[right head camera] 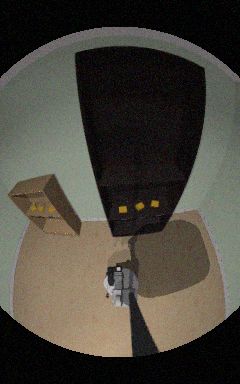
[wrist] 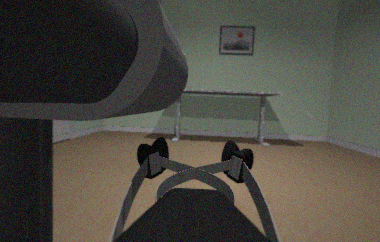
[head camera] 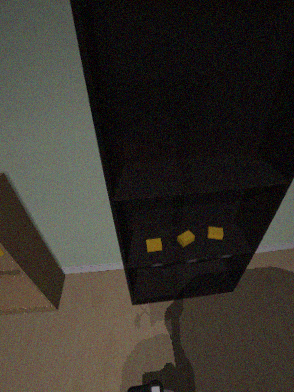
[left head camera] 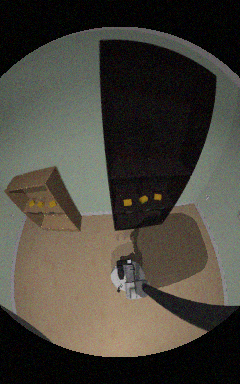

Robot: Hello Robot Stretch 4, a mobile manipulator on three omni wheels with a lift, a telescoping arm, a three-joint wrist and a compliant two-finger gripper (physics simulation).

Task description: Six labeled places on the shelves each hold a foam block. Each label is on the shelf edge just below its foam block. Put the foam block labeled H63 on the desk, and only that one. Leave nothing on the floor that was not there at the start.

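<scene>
Three yellow foam blocks stand in a row on a low shelf of the tall black bookcase [head camera: 119, 235] [left head camera: 112, 200] [right head camera: 104, 205]: a left block [head camera: 154, 245] [left head camera: 127, 202] [right head camera: 123, 209], a middle block [head camera: 186, 238] [left head camera: 144, 199] [right head camera: 139, 206], turned at an angle, and a right block [head camera: 215, 233] [left head camera: 157, 197] [right head camera: 155, 204]. The labels below them are too dark and small to read, so I cannot tell which is H63. Three more yellow blocks show in the small brown bookcase [left head camera: 64, 202] [right head camera: 63, 207]. The desk [wrist: 230, 93] stands far off in the wrist view. My gripper [wrist: 195, 152] is open and empty, far from the blocks.
The brown bookcase stands left of the black one, against the same green wall. Wooden floor lies between my base [left head camera: 129, 280] [right head camera: 121, 287] and the black bookcase, partly in shadow. A framed picture [wrist: 237, 40] hangs above the desk.
</scene>
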